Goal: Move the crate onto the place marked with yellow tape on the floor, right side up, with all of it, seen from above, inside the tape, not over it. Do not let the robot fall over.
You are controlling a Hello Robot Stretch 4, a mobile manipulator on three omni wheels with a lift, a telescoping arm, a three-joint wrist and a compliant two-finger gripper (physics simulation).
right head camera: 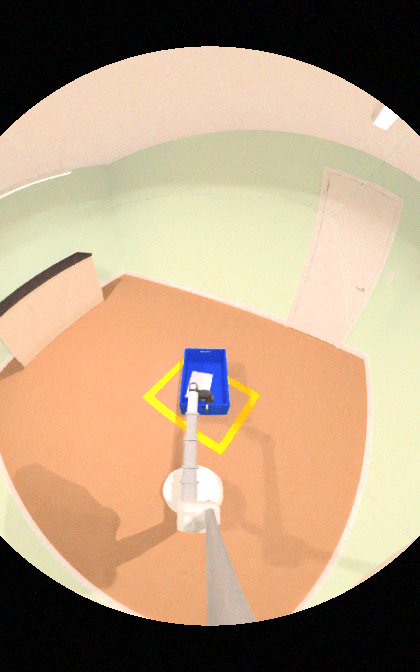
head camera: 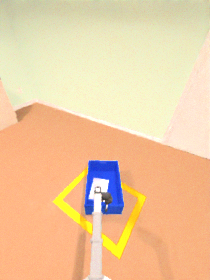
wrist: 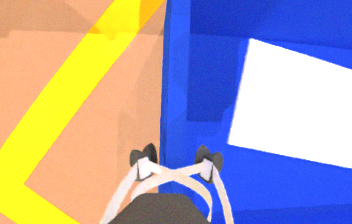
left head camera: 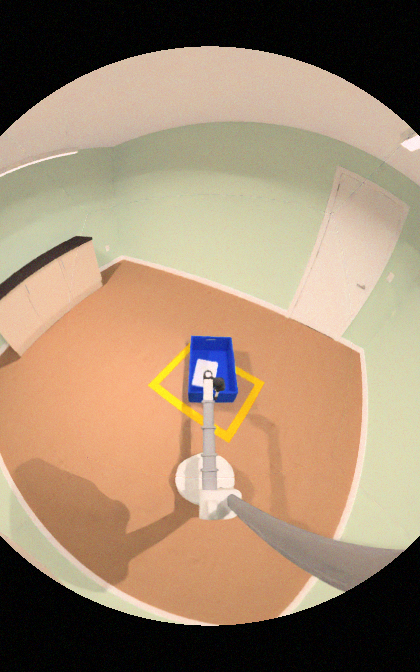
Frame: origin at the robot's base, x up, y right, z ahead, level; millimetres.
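Seen in the pictures: gripper, fingertip midpoint: [head camera: 105, 206] [left head camera: 214, 394].
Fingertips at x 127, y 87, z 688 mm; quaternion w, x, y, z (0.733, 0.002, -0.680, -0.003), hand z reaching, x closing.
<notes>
Offsets run from my fingertips to a thing's middle.
The blue crate @(dx -46, dy -22, dz +283 mm) [head camera: 115, 185] [left head camera: 226, 367] [right head camera: 219, 382] [wrist: 280, 192] stands right side up and open on top. It lies across the far part of the yellow tape [head camera: 130, 226] [left head camera: 243, 410] [right head camera: 237, 424] [wrist: 69, 92]; its far end reaches past the tape, while its near end is inside. A white sheet @(dx -133, dy -72, dz +278 mm) [head camera: 100, 183] [left head camera: 205, 370] [right head camera: 201, 381] [wrist: 295, 105] lies in the crate. My gripper [wrist: 176, 156] is shut on the crate's near short wall, one fingertip outside and one inside. The arm partly hides the near end in the head views.
My round white base [left head camera: 182, 477] [right head camera: 172, 490] stands on the near side of the tape. A low cabinet [left head camera: 60, 290] [right head camera: 57, 307] stands at the far left. A green wall [left head camera: 215, 225] and a closed door [left head camera: 350, 255] [right head camera: 345, 250] are beyond the crate.
</notes>
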